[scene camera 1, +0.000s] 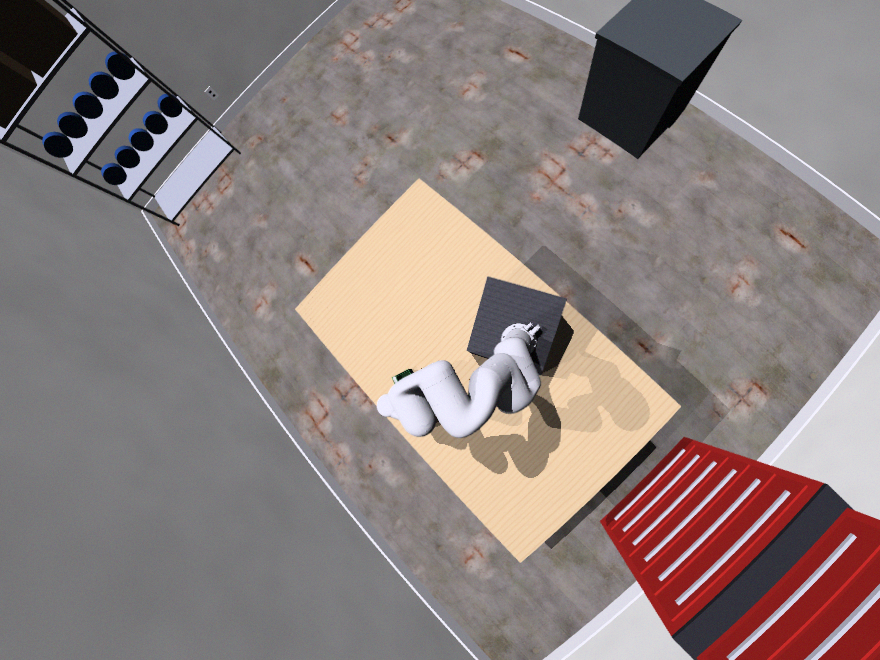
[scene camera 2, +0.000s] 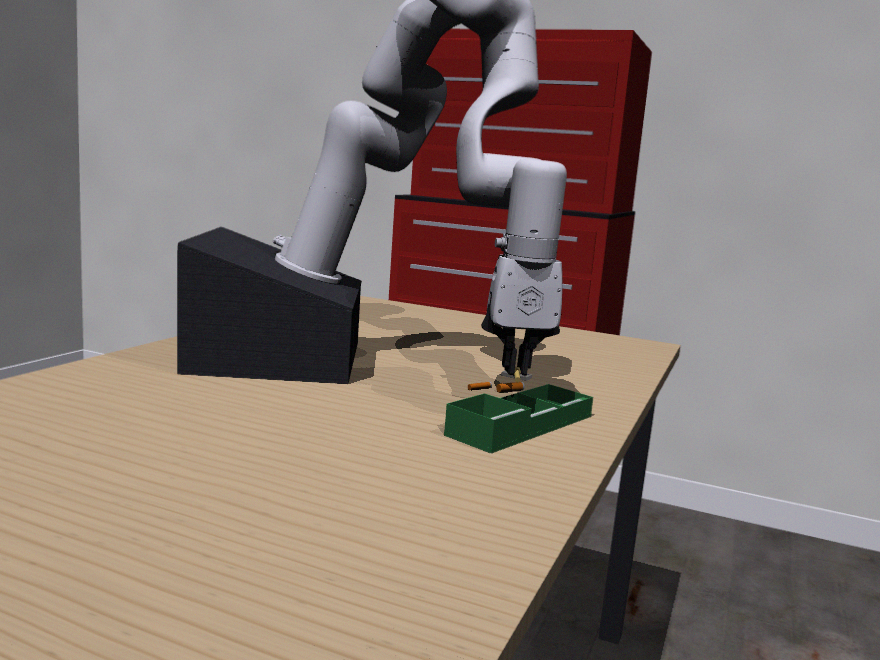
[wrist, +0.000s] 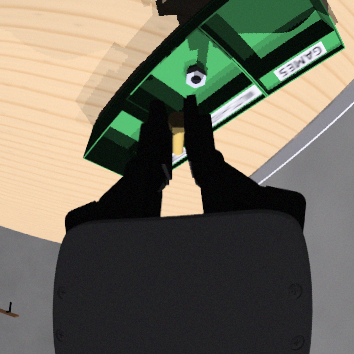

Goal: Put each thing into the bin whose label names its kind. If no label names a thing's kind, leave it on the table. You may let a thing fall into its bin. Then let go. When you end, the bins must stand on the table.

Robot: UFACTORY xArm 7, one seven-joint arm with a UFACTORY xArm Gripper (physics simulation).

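Pixels of known places: gripper, between the fingertips: (scene camera 2: 515,372) (wrist: 177,113); arm's base, origin of its link: (scene camera 2: 307,270).
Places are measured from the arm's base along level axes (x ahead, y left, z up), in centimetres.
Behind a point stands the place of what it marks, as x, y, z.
Note:
My gripper (scene camera 2: 517,370) @[45.5, -11.8, -8.3] (wrist: 177,113) @[45.5, -11.8, -8.3] is shut on a brass-coloured bolt (scene camera 2: 518,375) @[46.9, -14.3, -7.9] (wrist: 178,141) @[46.5, -13.6, -7.8] with a dark head. The green three-part bin tray (scene camera 1: 403,377) @[45.0, -23.1, -15.3] (scene camera 2: 469,426) @[44.2, -24.8, -13.3] (wrist: 100,125) @[41.0, -20.2, -13.3] stands on the table. In the wrist view the bolt overlaps the tray near its left and middle compartments; its height is hard to tell. A hex nut (wrist: 195,78) @[47.3, -12.2, -14.3] lies in the middle compartment. The right label (wrist: 301,60) @[53.2, -5.5, -13.0] reads GAMES; the middle label (wrist: 237,105) @[51.5, -12.3, -13.0] is blurred, and the left one is mostly hidden. Two orange batteries, one thin (scene camera 2: 479,385) @[35.4, 0.3, -15.1] and one thicker (scene camera 2: 509,387) @[40.1, 2.1, -15.0], lie behind the tray.
The table (scene camera 1: 398,284) @[19.1, -56.4, -15.9] (scene camera 2: 284,497) @[34.1, -51.9, -15.9] carries the dark arm base (scene camera 1: 508,312) @[-4.2, -9.7, 2.7] (scene camera 2: 263,319) @[4.2, -17.9, -5.8]. A small grey thing (scene camera 2: 526,375) @[39.9, 11.6, -15.0], too small to name, shows behind the batteries. A red drawer cabinet (scene camera 1: 717,511) (scene camera 2: 604,262) stands beyond the table. The tray is close to the table edge.

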